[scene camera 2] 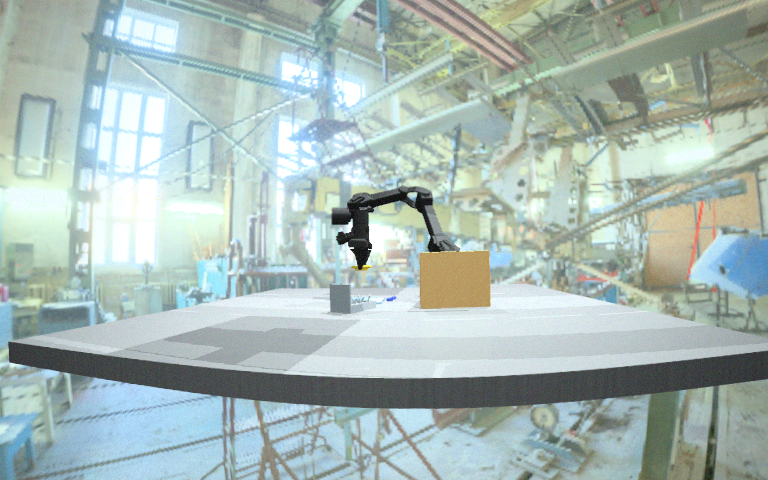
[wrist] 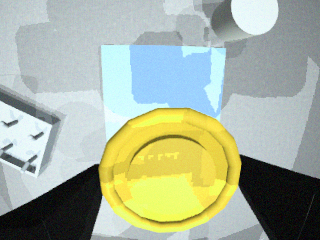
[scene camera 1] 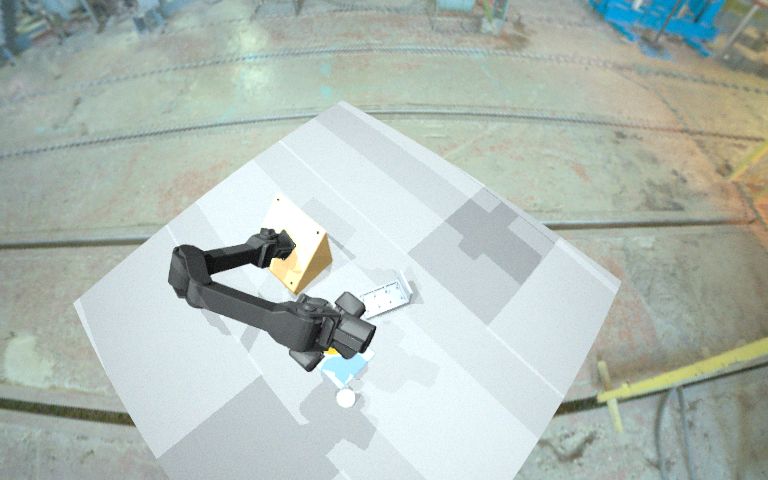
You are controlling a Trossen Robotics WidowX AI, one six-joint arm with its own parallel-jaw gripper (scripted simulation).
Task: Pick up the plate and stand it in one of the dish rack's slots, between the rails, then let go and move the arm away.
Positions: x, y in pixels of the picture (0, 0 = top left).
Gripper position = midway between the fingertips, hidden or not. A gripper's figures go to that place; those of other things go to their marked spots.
Labels:
My gripper [scene camera 2: 361, 269]: 116 cm from the lens. A grey dish rack [scene camera 2: 340, 294] is 92 cm from the lens.

